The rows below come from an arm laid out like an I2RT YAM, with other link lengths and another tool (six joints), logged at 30 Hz.
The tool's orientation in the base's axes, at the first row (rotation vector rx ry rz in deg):
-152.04 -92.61 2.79
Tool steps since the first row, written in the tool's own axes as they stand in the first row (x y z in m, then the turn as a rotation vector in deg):
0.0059 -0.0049 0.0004 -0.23 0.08 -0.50
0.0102 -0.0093 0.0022 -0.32 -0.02 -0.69
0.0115 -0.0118 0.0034 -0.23 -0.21 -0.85
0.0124 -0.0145 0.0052 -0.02 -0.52 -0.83
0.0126 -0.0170 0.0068 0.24 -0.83 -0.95
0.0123 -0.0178 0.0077 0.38 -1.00 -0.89
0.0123 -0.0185 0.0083 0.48 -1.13 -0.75
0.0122 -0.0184 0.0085 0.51 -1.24 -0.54
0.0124 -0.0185 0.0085 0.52 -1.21 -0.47
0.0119 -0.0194 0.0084 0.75 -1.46 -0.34
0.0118 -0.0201 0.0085 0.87 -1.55 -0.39
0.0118 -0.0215 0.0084 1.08 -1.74 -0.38
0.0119 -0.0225 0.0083 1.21 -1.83 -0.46
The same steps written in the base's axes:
-0.0017 0.0075 -0.0002 -0.01 -0.25 0.50
-0.0037 0.0134 -0.0019 -0.13 -0.28 0.69
-0.0054 0.0157 -0.0030 -0.25 -0.12 0.86
-0.0074 0.0177 -0.0046 -0.43 0.21 0.85
-0.0096 0.0191 -0.0061 -0.58 0.58 0.98
-0.0105 0.0192 -0.0070 -0.67 0.78 0.93
-0.0111 0.0195 -0.0076 -0.75 0.94 0.80
-0.0111 0.0194 -0.0078 -0.84 1.01 0.59
-0.0111 0.0196 -0.0078 -0.81 1.01 0.52
-0.0121 0.0196 -0.0076 -0.94 1.33 0.40
-0.0128 0.0198 -0.0077 -0.96 1.48 0.45
-0.0140 0.0205 -0.0075 -1.03 1.75 0.45
-0.0149 0.0210 -0.0074 -1.05 1.91 0.53

